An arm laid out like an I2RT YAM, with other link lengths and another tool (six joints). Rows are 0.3 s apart.
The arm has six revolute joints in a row. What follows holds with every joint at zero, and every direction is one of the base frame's. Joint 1 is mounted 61.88 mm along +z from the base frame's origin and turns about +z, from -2.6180 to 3.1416 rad. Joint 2 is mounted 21.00 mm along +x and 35.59 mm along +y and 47.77 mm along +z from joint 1 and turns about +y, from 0.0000 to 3.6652 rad. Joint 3 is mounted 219.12 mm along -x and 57.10 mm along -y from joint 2 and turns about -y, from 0.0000 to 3.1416 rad. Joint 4 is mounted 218.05 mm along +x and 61.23 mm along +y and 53.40 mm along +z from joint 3 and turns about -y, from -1.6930 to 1.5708 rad. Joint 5 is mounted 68.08 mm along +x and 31.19 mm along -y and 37.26 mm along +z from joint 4 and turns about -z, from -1.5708 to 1.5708 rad. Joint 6 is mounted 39.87 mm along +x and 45.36 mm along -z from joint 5 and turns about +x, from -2.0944 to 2.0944 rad. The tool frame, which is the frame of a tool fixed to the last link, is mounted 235.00 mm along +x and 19.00 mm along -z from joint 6; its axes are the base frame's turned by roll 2.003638, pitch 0.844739 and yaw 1.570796 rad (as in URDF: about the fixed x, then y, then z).
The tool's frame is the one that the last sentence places.
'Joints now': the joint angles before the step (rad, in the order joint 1, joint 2, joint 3, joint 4, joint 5, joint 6). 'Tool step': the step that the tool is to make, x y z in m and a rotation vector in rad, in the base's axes. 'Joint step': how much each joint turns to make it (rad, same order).
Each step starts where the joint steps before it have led.
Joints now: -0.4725 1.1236 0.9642 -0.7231 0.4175 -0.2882
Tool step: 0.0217 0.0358 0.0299 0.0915 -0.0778 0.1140
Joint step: 0.0002 -0.0436 0.1374 -0.1494 -0.1628 -0.0117
